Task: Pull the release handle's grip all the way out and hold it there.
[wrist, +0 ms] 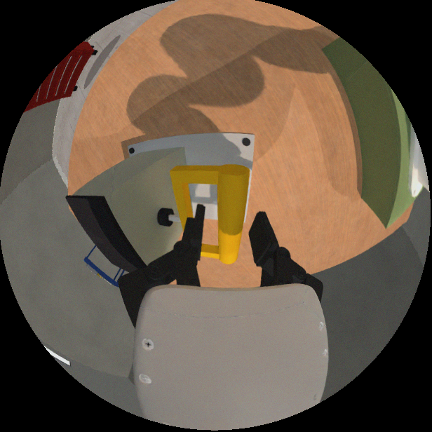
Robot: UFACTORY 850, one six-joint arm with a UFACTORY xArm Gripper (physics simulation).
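Observation:
The yellow release handle (195, 174) is a rectangular frame standing out from a grey-green housing. Its grip (234, 187) is the thick round bar on the right side of the frame. My gripper (228, 219) is partly open, with its fingers on either side of the grip. The left finger reaches into the frame's opening and overlaps the thin left bar in view; the right finger is to the right of the grip. Gaps show between the grip and both fingers. The lower end of the grip shows between the fingers, close to the gripper body.
The grey-green housing (135, 185) with a black edge piece (102, 225) is at the left, and a black knob (165, 217) sticks out of it. A metal plate (215, 145) lies behind the handle on the wooden table (295, 200). A green block (372, 120) stands at the right.

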